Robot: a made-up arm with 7 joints.
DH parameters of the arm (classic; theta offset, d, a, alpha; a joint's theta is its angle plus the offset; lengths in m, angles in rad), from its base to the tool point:
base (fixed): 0 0 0 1.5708
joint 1: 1.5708 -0.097 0 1.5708
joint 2: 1.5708 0 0 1.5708
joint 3: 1.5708 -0.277 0 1.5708
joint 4: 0 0 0 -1.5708
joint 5: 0 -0.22 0 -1.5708
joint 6: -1.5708 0 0 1.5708
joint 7: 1.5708 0 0 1.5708
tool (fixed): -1.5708 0 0 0
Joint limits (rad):
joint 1: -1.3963..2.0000
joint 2: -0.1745..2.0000
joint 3: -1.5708..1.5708
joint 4: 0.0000..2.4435
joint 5: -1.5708..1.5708
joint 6: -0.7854..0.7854
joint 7: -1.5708..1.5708
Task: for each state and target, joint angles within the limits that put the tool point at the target. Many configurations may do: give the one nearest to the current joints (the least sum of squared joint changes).
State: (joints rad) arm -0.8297 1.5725 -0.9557 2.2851 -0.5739 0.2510 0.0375
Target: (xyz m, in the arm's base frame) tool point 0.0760 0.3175 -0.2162
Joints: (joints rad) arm -0.4906 1.4795 -0.6712 1.7689 -0.5739 0.2510 0.0375
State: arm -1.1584 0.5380 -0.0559 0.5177 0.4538 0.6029 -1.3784
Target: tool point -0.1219 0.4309 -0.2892
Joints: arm -0.9252 0.8665 0.0596 0.8007 0.4538 0.6029 -1.3784
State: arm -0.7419 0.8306 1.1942 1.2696 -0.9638 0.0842 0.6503
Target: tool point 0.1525 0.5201 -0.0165
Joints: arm -0.9447 1.5197 0.9215 0.8826 -0.9638 0.0842 0.6503
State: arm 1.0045 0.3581 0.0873 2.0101 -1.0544 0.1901 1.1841
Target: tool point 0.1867 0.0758 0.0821
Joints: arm 1.1027 0.0935 -0.2078 2.3208 -1.0544 0.1901 1.1841
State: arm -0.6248 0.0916 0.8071 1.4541 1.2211 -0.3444 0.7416
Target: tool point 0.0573 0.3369 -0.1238
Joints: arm -0.4872 0.5066 1.0015 1.9842 1.2211 -0.3444 0.7416
